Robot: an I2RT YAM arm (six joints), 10 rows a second.
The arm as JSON. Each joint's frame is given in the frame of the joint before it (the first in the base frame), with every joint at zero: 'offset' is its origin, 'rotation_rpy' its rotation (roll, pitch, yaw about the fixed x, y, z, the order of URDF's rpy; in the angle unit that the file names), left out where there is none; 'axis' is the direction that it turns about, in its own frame. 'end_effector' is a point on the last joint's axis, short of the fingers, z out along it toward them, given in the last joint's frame.
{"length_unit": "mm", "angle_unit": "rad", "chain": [
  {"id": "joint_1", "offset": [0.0, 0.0, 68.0], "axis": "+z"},
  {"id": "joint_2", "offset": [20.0, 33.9, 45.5], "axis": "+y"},
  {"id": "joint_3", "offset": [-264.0, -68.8, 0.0], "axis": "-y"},
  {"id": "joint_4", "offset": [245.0, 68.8, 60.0], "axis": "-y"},
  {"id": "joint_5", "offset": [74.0, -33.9, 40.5], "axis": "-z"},
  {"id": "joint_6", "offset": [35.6, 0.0, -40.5], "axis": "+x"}
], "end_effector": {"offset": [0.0, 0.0, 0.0], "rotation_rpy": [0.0, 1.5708, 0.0]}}
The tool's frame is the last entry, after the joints.
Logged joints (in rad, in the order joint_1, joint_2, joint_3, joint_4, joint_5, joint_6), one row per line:
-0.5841, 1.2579, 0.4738, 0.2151, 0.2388, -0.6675
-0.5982, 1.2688, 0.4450, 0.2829, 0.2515, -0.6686
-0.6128, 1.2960, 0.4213, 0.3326, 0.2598, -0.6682
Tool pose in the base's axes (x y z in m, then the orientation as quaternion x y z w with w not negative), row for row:
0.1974, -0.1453, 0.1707, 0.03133, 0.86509, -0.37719, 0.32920
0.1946, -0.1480, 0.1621, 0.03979, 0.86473, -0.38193, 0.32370
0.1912, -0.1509, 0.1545, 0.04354, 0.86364, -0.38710, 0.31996
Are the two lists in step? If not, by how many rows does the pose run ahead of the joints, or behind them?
The pose runs 1 row ahead of the joints: the pose in row i belongs to the joints in row i + 1.
